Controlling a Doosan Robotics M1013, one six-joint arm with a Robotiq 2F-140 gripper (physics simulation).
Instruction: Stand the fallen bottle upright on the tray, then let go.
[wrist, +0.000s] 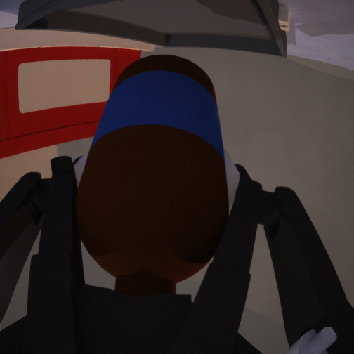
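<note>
The brown bottle (152, 200) with a blue band fills the middle of the wrist view. Its neck points toward the gripper's palm at the bottom of the view, and its banded end points away, toward the top. My gripper (161, 150) is shut on the bottle, with one finger at its left side and one at its right; light pads show beside the bottle. The dark grey tray (225, 44) shows in part at the top edge, beyond the bottle's far end. A strip of background shows between the bottle and the tray. The bottle's tilt relative to the tray is hard to tell.
A red panel (55, 118) with a beige rectangle stands at the left, beyond the bottle. A small pale block (284, 18) is at the tray's right edge. A light grey rounded part (322, 340) shows at the bottom right.
</note>
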